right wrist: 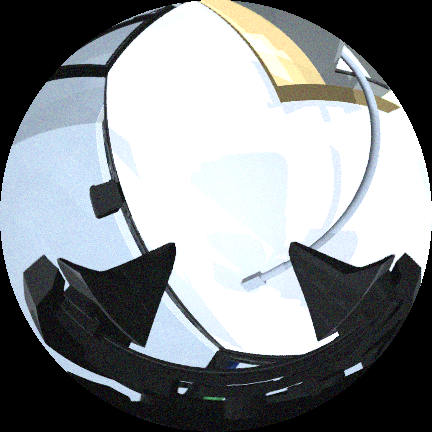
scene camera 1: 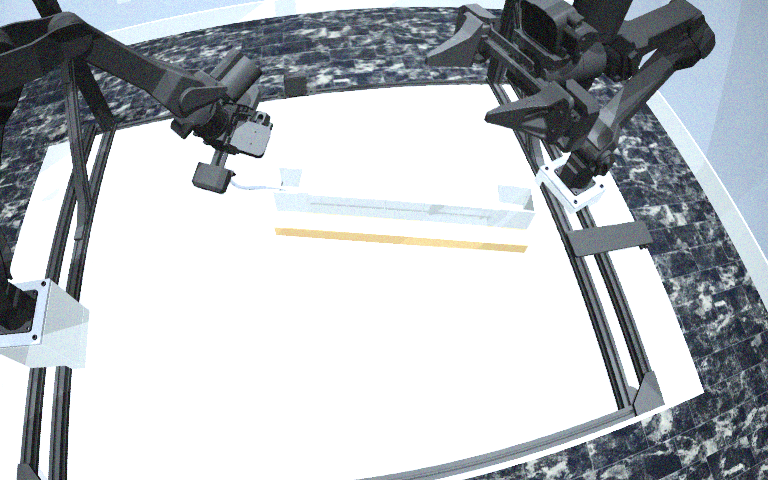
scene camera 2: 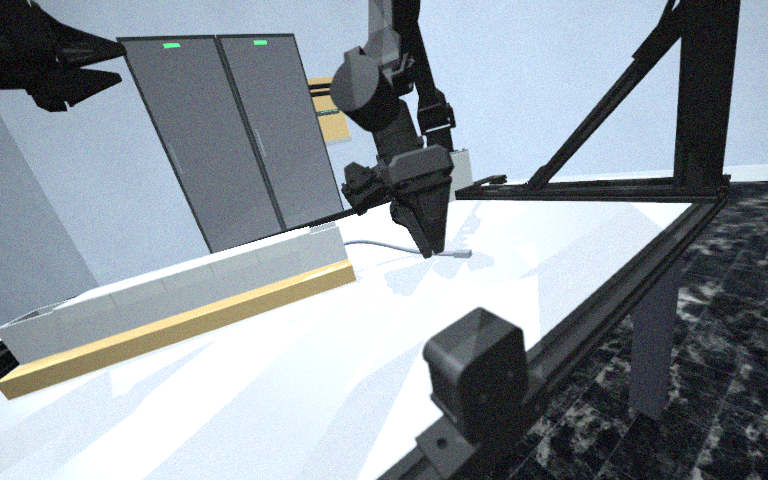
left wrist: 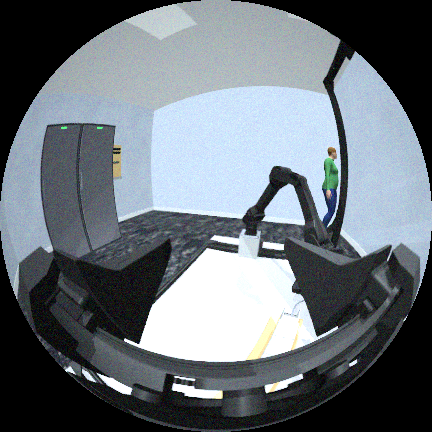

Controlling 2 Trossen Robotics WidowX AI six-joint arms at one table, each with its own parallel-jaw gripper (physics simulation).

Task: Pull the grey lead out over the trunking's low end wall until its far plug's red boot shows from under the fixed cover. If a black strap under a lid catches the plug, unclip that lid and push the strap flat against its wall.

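Frame: origin at the left arm's base, x back, y right, z up, level; centimetres.
Seen in the pictures: left gripper, between the fingertips: (scene camera 1: 454,86) (scene camera 2: 123,64) (left wrist: 229,244); right gripper, between the fingertips: (right wrist: 234,248) (scene camera 2: 433,256); left arm's base, origin of its link: (scene camera 1: 574,177); right arm's base, origin of its link: (scene camera 1: 18,312) (left wrist: 250,232).
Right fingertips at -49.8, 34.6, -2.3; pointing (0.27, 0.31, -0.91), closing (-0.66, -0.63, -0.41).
Offsets run from my right fingertips to a thing's top centre, as dx, dy, dz. "*": to the spot under its first point.
The pale grey lead @[* -0.8, -10.4, +1.5] (scene camera 1: 254,187) (scene camera 2: 385,245) (right wrist: 375,130) runs out over the left end of the white trunking (scene camera 1: 396,209) (scene camera 2: 226,271) in scene camera 1. Its near plug @[-4.1, +1.9, -1.0] (scene camera 2: 462,253) (right wrist: 253,281) is at the free end. My right gripper (scene camera 2: 433,254) (right wrist: 234,248) is open at the lead just behind this plug; in the right wrist view the lead passes behind one fingertip. Scene camera 1 hides its fingertips. My left gripper (scene camera 1: 457,90) (scene camera 2: 122,64) (left wrist: 229,244) is open and empty, high beyond the trunking's other end. No red boot or black strap shows.
A wooden strip (scene camera 1: 396,240) (scene camera 2: 186,330) (right wrist: 285,60) runs along the trunking. A black box @[* +15.3, +10.6, +1.9] (scene camera 1: 295,84) (scene camera 2: 481,367) (right wrist: 106,199) sits on the table frame. Dark cabinets (scene camera 2: 169,141) (left wrist: 62,185) and a person (left wrist: 330,175) stand beyond the table.
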